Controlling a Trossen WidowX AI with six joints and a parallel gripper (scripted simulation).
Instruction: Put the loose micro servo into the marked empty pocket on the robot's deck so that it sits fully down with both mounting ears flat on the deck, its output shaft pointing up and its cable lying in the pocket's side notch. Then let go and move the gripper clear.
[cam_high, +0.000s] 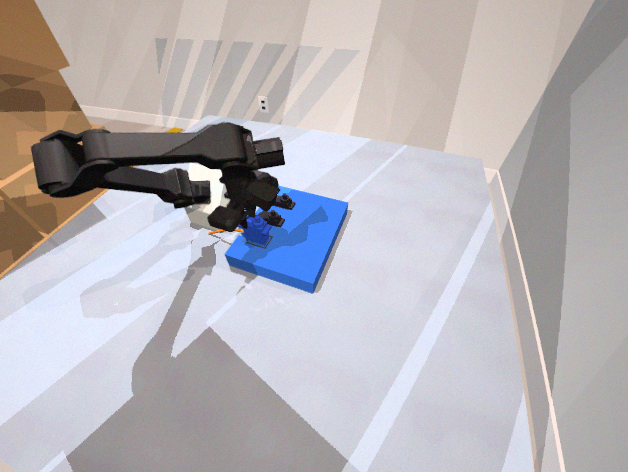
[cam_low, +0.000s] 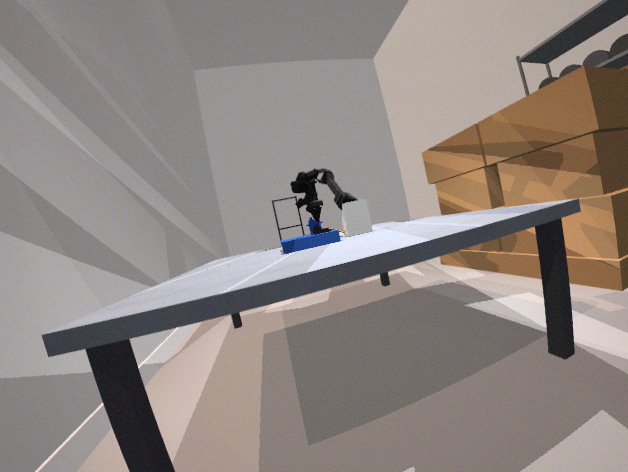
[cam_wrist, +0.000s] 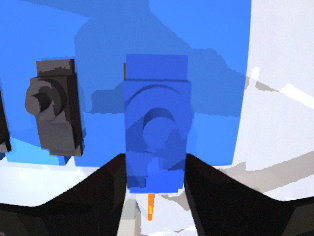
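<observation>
The blue deck is 13 cm ahead of my gripper tip, 5 cm to the left of it and 8 cm below it.
</observation>
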